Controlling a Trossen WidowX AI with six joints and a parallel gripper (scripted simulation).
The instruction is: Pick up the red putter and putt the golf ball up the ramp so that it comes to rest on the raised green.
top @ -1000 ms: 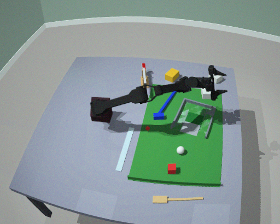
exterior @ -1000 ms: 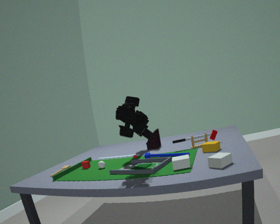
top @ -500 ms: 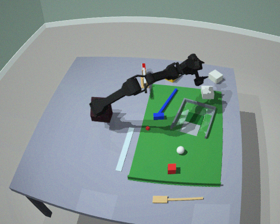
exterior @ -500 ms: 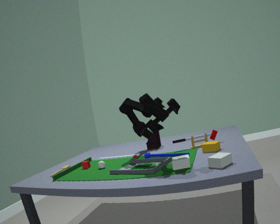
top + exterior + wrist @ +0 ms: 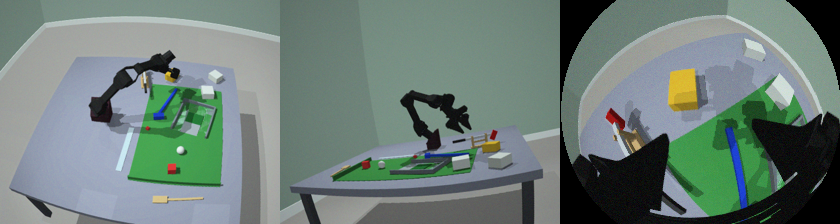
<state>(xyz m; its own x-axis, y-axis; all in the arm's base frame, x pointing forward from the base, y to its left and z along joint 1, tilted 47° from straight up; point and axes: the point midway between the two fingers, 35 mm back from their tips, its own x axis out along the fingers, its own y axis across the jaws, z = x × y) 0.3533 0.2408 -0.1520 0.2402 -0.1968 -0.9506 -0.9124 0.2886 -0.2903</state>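
My gripper tip is 90 mm past the small red cube, 350 mm to the left of it and 120 mm above it. From my gripper tip the other things lie so: blue putter 150 mm to the right, 110 mm below; then yellow block 20 mm ahead, 120 mm to the left, 110 mm below; then small wooden rack 160 mm behind, 50 mm to the left, 100 mm below.
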